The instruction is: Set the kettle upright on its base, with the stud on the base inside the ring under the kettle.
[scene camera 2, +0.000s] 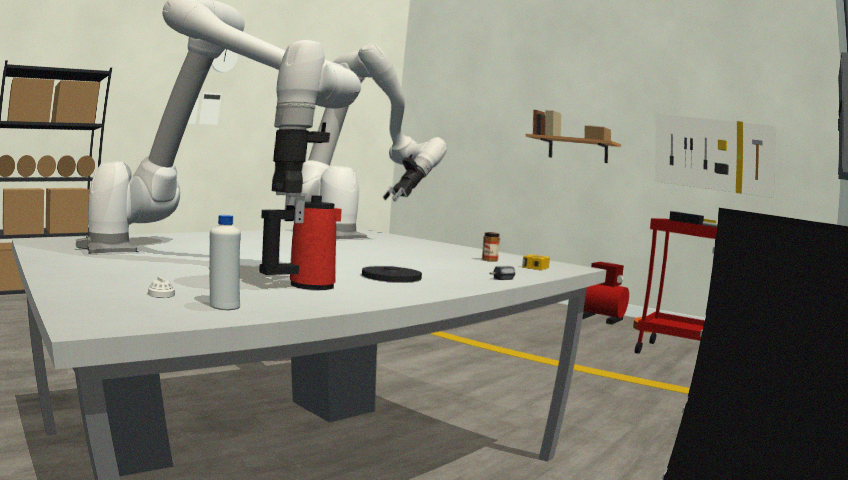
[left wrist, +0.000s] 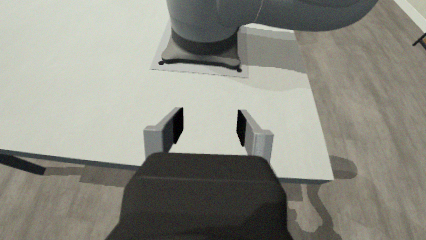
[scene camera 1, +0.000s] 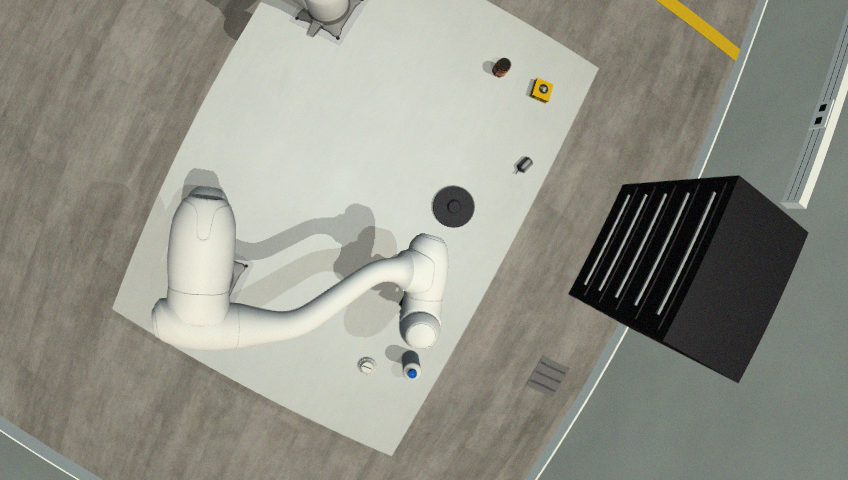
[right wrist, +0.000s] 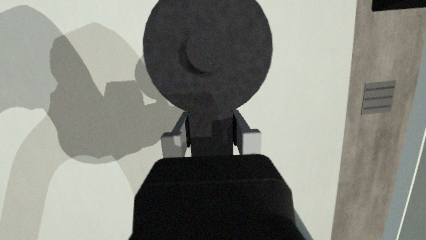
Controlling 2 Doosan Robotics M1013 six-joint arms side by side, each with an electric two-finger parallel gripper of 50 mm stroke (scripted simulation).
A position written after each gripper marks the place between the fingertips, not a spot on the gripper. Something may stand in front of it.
Note:
In view: the left gripper [left wrist: 210,119], the right gripper [scene camera 2: 293,222], a round black base [scene camera 1: 453,206] and a white bottle [scene camera 2: 224,260].
The round black base also shows in scene camera 2 [scene camera 2: 380,273]. The right gripper is seen too in the right wrist view [right wrist: 211,121]. The left wrist view does not show the round black base: it is out of frame. The right wrist view does not show the round black base: it is out of frame.

